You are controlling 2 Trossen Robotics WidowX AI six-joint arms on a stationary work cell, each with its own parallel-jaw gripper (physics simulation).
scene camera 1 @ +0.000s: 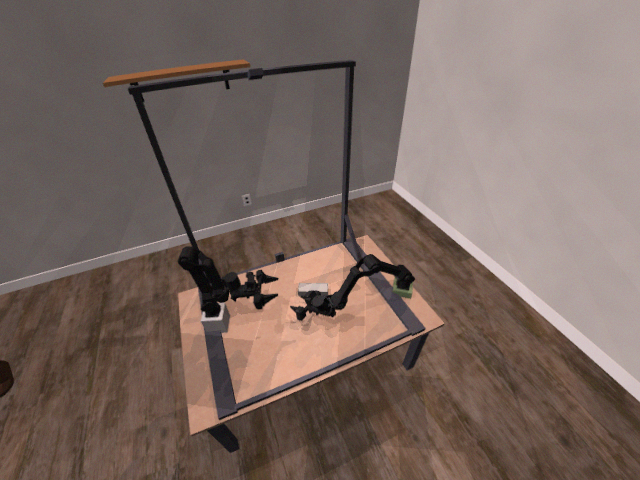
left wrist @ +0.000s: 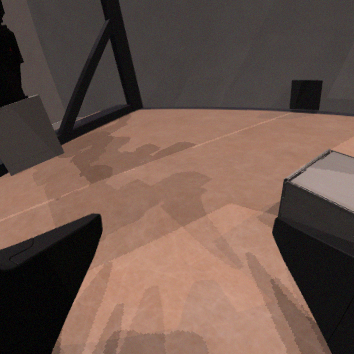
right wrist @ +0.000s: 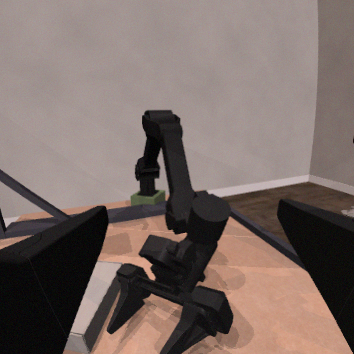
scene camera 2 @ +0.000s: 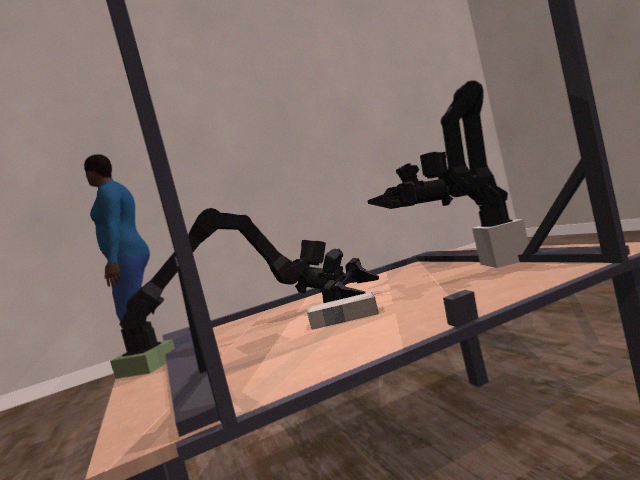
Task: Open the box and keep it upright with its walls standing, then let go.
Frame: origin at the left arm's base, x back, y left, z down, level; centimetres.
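Seen in the pictures: left gripper, fingertip midpoint: (scene camera 1: 295,301) (left wrist: 189,224) (right wrist: 129,347) (scene camera 2: 372,285); right gripper, fingertip midpoint: (scene camera 1: 278,286) (right wrist: 193,210) (scene camera 2: 370,201); left arm's base, origin of the base link: (scene camera 1: 403,284) (right wrist: 147,192) (scene camera 2: 142,349); right arm's base, origin of the base link: (scene camera 1: 213,311) (scene camera 2: 496,223).
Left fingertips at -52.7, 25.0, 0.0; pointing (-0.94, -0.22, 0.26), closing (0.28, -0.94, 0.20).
Note:
Pixels of each thing's top centre, then the offset from my left fingertips to it, as dx, dy, dz. Level surfaces: height alone.
- box, middle of its top: (right wrist: 88,290) (scene camera 2: 340,301) (scene camera 1: 313,287) +5.9, -11.6, +0.1
- table, its level: dz +4.4
- dark block, middle of its top: (scene camera 2: 457,293) (left wrist: 306,79) (scene camera 1: 279,254) -20.8, -29.8, -1.4
- green base, middle of its top: (scene camera 2: 142,349) (right wrist: 147,192) (scene camera 1: 403,284) +52.7, -25.0, +0.0
- grey base, middle of its top: (left wrist: 9,103) (scene camera 2: 496,224) (scene camera 1: 213,311) -34.0, +20.8, -6.6
The box (scene camera 1: 313,287) (scene camera 2: 343,310) (left wrist: 320,182) (right wrist: 92,316) is low, long and upright on the table, grey-sided with a paler flat top; its lid looks closed. My left gripper (scene camera 1: 299,303) (scene camera 2: 370,285) (left wrist: 189,224) (right wrist: 136,341) is open and empty, low over the table along the box's long side. In the left wrist view its right finger covers part of the box's side; whether they touch I cannot tell. My right gripper (scene camera 1: 276,288) (scene camera 2: 369,201) is open and empty, level and well above the table, to the left of the box in scene camera 1.
The table (scene camera 1: 289,361) (scene camera 2: 330,356) carries a dark frame with tall posts (scene camera 1: 347,155) (scene camera 2: 149,134). A dark block (scene camera 1: 279,256) (scene camera 2: 460,308) (left wrist: 306,94) is on the frame's edge. The arms stand on a green base (scene camera 1: 403,291) (scene camera 2: 136,364) and a grey base (scene camera 1: 216,322) (scene camera 2: 498,245). A person (scene camera 2: 116,222) stands beyond the table.

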